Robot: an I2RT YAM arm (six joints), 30 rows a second.
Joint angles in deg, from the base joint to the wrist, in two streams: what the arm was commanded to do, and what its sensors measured. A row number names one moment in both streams.
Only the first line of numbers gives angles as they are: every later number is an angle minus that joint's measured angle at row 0.
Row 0, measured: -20.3 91.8 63.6 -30.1 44.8 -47.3
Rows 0 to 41, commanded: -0.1 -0.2 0.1 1.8 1.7 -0.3; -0.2 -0.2 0.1 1.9 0.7 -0.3; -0.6 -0.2 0.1 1.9 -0.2 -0.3; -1.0 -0.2 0.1 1.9 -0.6 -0.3; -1.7 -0.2 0.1 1.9 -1.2 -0.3; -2.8 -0.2 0.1 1.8 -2.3 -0.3; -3.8 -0.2 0.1 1.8 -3.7 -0.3; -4.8 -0.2 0.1 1.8 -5.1 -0.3; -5.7 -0.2 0.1 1.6 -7.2 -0.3; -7.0 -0.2 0.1 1.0 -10.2 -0.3; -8.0 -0.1 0.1 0.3 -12.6 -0.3; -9.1 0.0 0.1 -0.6 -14.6 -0.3; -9.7 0.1 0.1 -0.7 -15.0 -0.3; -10.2 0.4 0.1 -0.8 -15.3 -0.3; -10.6 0.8 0.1 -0.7 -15.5 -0.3; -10.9 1.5 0.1 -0.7 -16.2 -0.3; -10.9 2.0 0.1 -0.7 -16.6 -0.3; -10.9 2.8 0.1 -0.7 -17.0 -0.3; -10.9 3.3 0.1 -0.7 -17.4 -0.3; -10.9 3.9 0.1 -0.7 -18.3 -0.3; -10.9 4.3 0.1 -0.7 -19.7 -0.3; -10.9 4.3 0.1 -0.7 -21.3 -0.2; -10.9 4.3 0.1 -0.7 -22.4 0.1; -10.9 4.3 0.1 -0.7 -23.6 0.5; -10.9 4.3 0.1 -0.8 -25.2 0.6; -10.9 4.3 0.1 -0.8 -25.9 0.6; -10.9 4.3 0.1 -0.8 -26.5 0.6; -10.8 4.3 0.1 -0.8 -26.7 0.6; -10.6 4.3 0.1 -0.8 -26.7 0.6; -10.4 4.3 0.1 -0.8 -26.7 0.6; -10.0 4.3 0.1 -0.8 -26.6 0.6; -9.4 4.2 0.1 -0.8 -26.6 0.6; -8.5 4.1 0.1 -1.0 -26.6 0.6; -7.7 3.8 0.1 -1.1 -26.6 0.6; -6.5 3.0 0.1 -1.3 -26.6 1.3; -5.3 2.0 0.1 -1.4 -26.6 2.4; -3.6 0.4 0.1 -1.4 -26.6 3.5; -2.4 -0.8 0.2 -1.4 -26.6 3.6; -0.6 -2.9 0.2 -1.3 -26.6 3.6; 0.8 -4.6 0.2 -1.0 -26.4 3.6; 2.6 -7.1 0.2 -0.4 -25.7 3.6; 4.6 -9.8 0.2 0.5 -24.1 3.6
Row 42, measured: -2.9 -1.9 0.0 -0.8 -20.2 1.3
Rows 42 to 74, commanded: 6.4 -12.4 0.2 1.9 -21.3 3.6; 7.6 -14.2 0.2 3.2 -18.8 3.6; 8.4 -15.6 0.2 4.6 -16.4 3.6; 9.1 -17.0 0.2 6.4 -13.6 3.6; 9.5 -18.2 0.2 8.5 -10.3 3.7; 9.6 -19.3 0.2 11.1 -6.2 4.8; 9.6 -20.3 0.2 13.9 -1.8 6.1; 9.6 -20.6 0.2 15.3 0.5 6.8; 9.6 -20.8 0.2 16.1 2.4 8.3; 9.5 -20.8 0.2 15.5 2.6 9.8; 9.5 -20.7 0.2 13.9 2.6 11.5; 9.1 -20.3 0.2 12.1 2.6 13.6; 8.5 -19.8 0.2 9.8 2.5 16.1; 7.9 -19.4 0.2 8.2 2.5 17.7; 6.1 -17.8 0.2 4.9 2.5 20.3; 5.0 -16.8 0.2 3.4 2.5 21.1; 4.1 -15.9 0.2 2.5 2.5 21.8; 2.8 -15.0 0.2 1.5 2.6 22.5; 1.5 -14.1 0.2 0.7 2.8 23.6; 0.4 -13.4 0.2 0.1 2.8 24.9; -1.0 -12.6 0.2 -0.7 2.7 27.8; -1.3 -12.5 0.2 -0.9 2.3 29.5; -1.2 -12.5 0.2 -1.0 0.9 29.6; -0.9 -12.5 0.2 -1.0 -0.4 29.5; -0.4 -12.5 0.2 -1.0 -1.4 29.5; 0.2 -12.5 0.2 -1.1 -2.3 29.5; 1.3 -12.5 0.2 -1.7 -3.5 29.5; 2.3 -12.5 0.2 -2.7 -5.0 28.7; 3.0 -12.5 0.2 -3.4 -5.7 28.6; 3.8 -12.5 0.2 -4.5 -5.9 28.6; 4.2 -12.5 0.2 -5.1 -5.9 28.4; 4.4 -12.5 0.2 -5.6 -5.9 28.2; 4.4 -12.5 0.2 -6.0 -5.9 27.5
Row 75, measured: 3.7 -12.6 0.0 -5.1 -4.4 27.3
